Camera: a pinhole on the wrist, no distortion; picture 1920 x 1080 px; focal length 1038.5 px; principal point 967.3 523.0 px. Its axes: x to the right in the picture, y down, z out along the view. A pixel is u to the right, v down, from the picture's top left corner.
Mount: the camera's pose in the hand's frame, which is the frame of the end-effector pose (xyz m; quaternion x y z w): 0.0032 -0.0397 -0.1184 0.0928 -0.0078 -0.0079 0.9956
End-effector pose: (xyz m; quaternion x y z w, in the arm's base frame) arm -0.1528 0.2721 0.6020 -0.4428 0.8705 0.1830 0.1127
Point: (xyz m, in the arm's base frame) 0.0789 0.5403 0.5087
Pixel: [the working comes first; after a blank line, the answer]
In the camera's frame: -0.2954 0.0321 0.3271

29 625
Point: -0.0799 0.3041 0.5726
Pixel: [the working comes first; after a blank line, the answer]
In the camera's frame: -0.0561 0.0205 0.1608

605 655
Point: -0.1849 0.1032 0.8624
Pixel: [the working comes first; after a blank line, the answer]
In the camera's frame: 0.0422 -0.0036 -0.1930

behind the camera
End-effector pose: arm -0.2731 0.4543 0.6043 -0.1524 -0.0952 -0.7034 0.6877
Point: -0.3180 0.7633 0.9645
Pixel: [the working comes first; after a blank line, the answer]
In the camera's frame: -0.1598 0.0581 0.5590

670 631
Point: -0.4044 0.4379 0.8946
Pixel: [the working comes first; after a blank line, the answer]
In the camera's frame: 0.1206 -0.0399 0.3857

1292 416
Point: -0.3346 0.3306 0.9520
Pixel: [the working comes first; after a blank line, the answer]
In the camera's frame: 0.2397 0.0339 0.3932

1600 612
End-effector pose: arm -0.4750 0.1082 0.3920 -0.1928 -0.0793 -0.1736 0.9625
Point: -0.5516 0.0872 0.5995
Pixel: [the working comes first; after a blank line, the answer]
In the camera's frame: -0.0166 -0.0201 0.3155

913 457
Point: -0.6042 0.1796 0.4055
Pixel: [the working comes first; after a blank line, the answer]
In the camera's frame: -0.1401 0.0783 0.1605

61 1030
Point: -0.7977 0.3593 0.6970
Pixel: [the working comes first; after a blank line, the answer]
In the camera's frame: -0.3048 0.1265 0.5145

352 778
